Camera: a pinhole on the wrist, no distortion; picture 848 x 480 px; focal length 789.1 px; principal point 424.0 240.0 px. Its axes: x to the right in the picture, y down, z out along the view. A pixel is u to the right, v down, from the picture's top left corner.
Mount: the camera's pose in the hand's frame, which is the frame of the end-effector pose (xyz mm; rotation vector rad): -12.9 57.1 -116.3 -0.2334 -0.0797 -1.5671
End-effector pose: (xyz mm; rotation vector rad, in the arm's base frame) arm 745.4 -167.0 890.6 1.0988 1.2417 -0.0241
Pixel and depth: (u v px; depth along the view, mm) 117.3 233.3 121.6
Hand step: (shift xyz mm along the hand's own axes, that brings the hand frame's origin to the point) -2.4 127.5 -6.9
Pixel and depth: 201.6 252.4 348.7
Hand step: 25.9 222.2 203.9
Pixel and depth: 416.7 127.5 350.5
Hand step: -28.5 130.2 229.8
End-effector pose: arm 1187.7 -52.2 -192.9 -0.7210 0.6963 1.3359
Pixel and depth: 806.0 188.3 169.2
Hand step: -6.9 10.4 66.0
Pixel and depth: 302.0 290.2 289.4
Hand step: 33.3 157.9 155.4
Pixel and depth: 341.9 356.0 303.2
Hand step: 60.8 147.3 168.9
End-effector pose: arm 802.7 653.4 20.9 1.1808 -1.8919 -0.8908
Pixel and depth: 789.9 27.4 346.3
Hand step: -71.0 -30.7 262.3
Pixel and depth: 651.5 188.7 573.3
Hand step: 6.9 8.8 479.2
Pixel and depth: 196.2 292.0 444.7
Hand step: 58.7 270.4 289.3
